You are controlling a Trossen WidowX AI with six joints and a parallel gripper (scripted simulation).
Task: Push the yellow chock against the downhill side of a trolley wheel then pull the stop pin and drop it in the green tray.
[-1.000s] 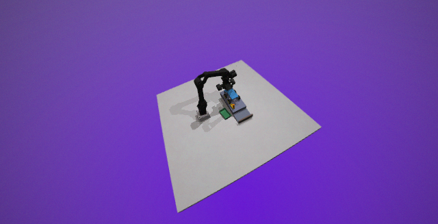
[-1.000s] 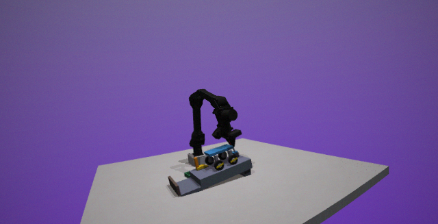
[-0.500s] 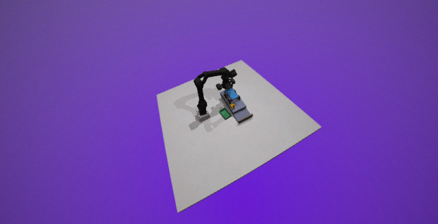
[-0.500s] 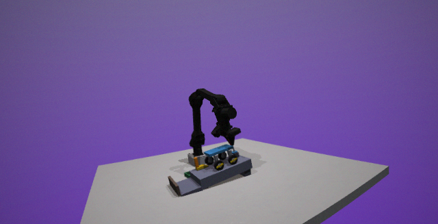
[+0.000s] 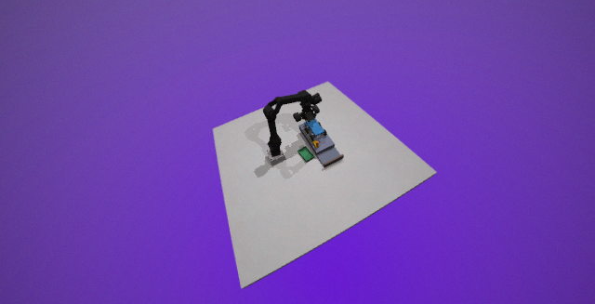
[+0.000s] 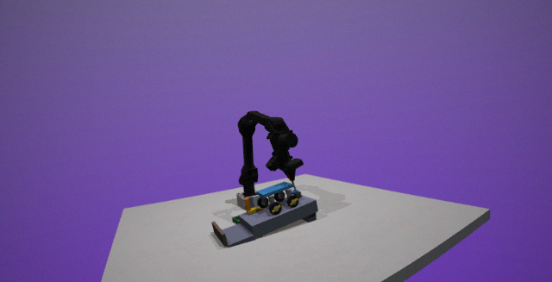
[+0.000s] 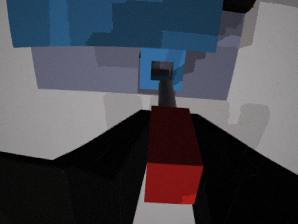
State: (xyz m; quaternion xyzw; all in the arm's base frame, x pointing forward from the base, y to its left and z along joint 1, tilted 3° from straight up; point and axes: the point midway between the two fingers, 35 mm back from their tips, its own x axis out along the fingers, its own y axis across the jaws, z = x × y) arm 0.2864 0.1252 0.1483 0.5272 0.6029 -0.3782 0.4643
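My gripper tip is now 1 cm short of the yellow chock, 18 cm to the left of it and 8 cm above it. The rest, counted from my gripper tip: red-headed stop pin (right at my gripper tip); then blue trolley (4 cm ahead, 9 cm to the right, 5 cm below); then brown lip (8 cm ahead, 34 cm to the right, 13 cm below).
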